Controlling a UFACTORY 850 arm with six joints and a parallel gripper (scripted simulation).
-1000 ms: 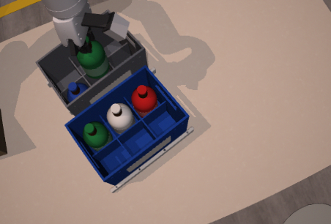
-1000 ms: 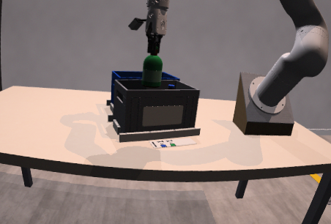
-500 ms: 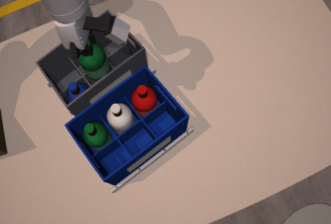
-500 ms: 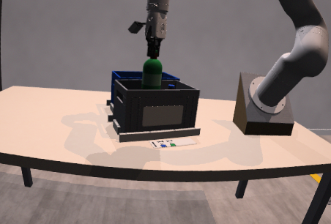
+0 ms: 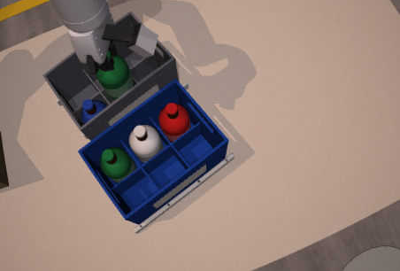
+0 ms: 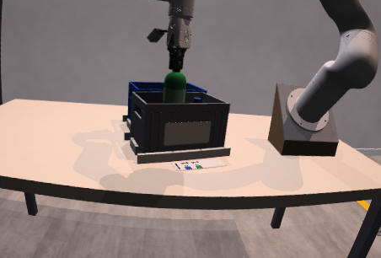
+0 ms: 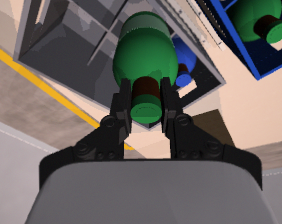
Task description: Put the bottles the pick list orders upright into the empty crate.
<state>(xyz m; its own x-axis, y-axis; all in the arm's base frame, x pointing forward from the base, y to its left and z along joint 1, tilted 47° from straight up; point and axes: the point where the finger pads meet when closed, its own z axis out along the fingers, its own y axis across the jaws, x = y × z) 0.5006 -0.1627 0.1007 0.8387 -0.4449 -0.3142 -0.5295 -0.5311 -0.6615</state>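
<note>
The green-label bottle lies 70 mm below my hand. The rest, counted from my hand: white bottle: 190 mm below, 130 mm to the right; blue-label bottle: 190 mm below, 90 mm behind, 20 mm to the right; grey crate: 200 mm below, 40 mm to the left, 10 mm behind.
</note>
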